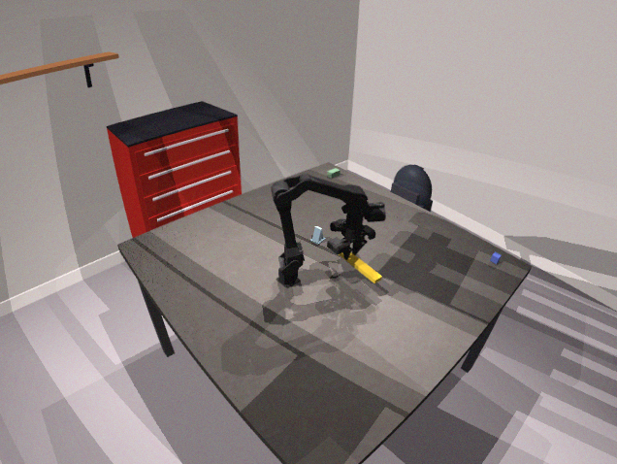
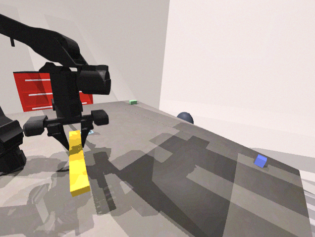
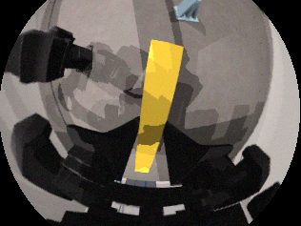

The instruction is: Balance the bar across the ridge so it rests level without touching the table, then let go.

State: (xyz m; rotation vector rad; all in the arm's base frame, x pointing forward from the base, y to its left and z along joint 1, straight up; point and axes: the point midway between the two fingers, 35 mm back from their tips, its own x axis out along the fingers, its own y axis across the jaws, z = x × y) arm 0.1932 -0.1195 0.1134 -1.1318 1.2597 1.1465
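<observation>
Right now the yellow bar is 30 mm to the right of my gripper tip. Round my gripper tip: small green block (550 mm ahead, 620 mm to the left, 60 mm below); then small blue cube (550 mm ahead, 380 mm to the right, 60 mm below).
</observation>
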